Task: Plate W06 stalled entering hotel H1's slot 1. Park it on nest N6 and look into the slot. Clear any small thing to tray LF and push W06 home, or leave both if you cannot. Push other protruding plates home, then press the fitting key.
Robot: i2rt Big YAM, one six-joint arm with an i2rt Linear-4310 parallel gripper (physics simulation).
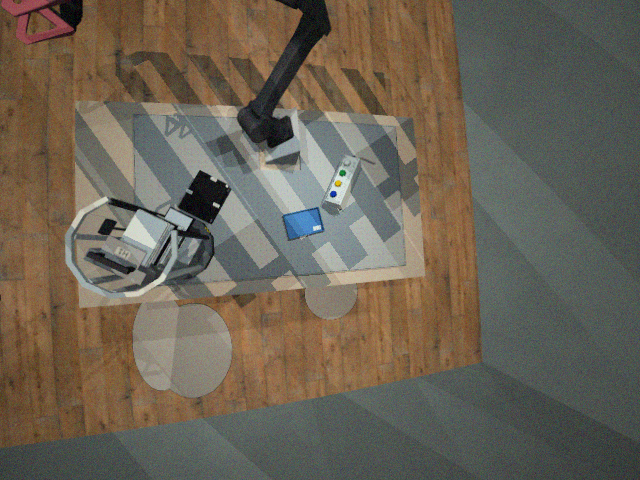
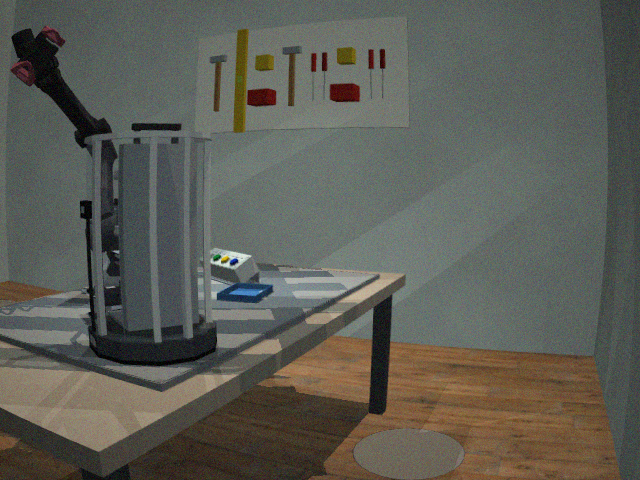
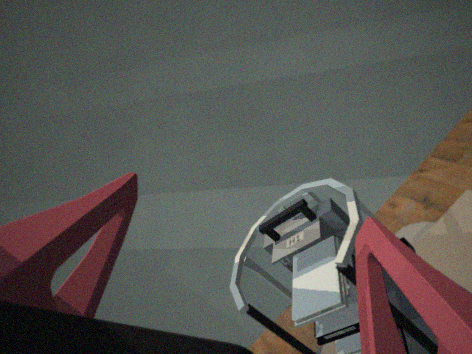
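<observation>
Hotel H1 stands at the table's left end inside a round barred cage. A pale plate shows near its top. A smaller pale plate sticks out lower down, toward a flat black nest. Plate labels cannot be read, so W06 cannot be told apart; slot 1's inside is hidden. A blue tray lies mid-table. A key box has green, yellow and blue keys. My gripper is open and empty, raised high, away from the hotel.
The cage rim surrounds the hotel, with vertical bars below it. A thin black post with a small head stands beside the cage. A tool board hangs on the wall.
</observation>
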